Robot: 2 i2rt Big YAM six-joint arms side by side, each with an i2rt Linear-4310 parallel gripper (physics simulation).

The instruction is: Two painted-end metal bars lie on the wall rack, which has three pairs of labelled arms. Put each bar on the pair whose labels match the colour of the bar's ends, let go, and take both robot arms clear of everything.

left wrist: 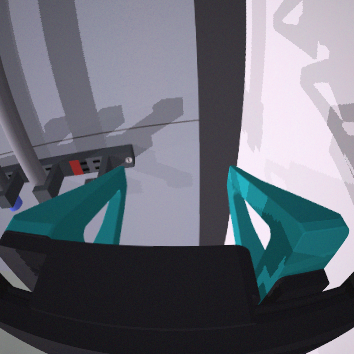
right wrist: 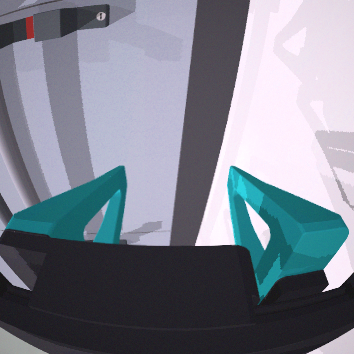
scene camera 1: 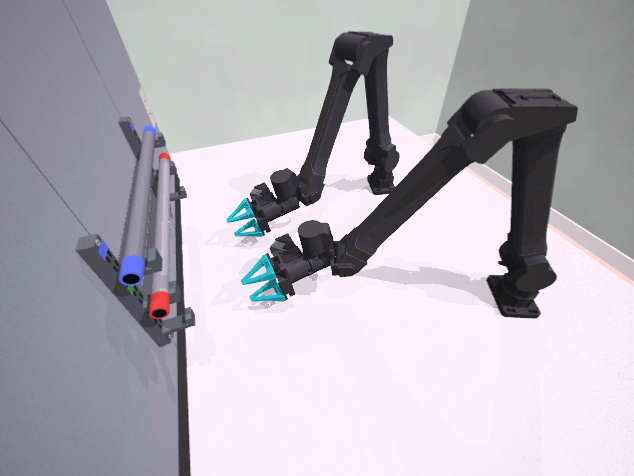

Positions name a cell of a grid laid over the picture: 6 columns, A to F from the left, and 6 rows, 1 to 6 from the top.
Labels:
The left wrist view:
left gripper: C3
wall panel: B2
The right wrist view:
right gripper: C3
wall panel: B2
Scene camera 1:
left gripper: C4
right gripper: C3
red-ended bar: B4
blue-ended bar: B4
wall panel: A5

